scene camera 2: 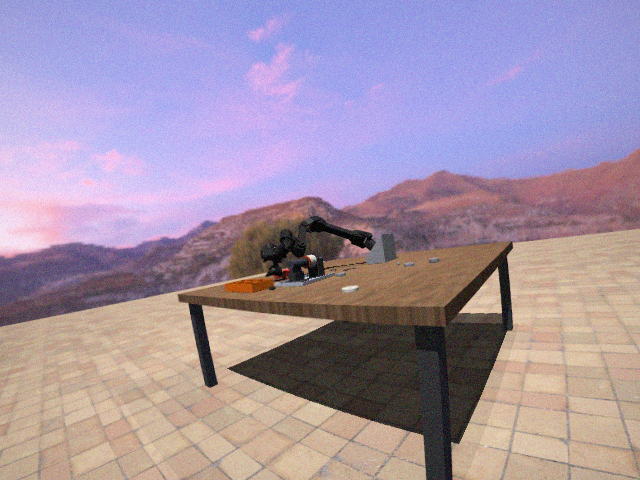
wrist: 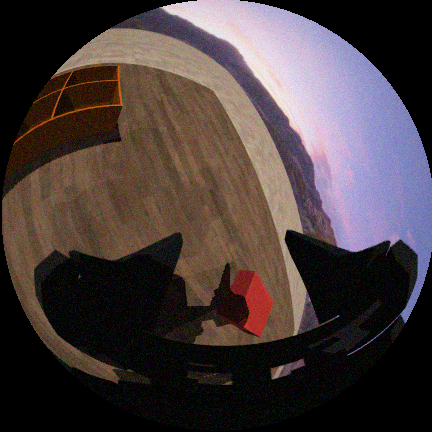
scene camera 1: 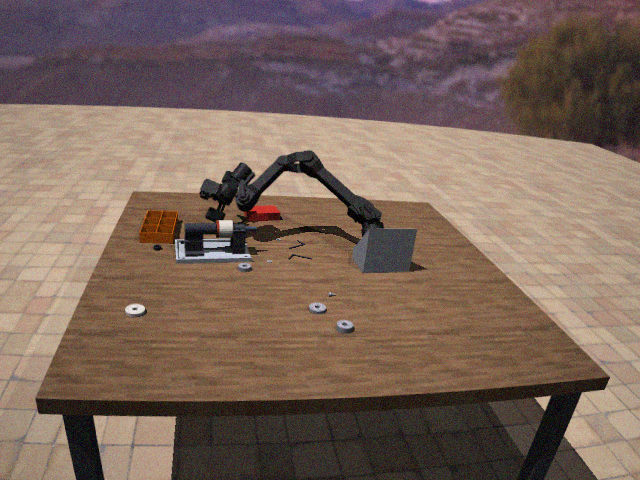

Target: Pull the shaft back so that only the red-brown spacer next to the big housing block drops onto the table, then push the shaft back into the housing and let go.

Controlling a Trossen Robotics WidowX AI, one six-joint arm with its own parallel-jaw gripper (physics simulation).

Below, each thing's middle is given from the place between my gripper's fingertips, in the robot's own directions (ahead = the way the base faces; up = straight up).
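There's the red block (wrist: 247, 304), and my hand is 5 cm above it and 16 cm past it. Then there's the orange compartment tray (scene camera 1: 159, 226), which is 22 cm ahead of my hand, 11 cm to the left of it and 4 cm below it.
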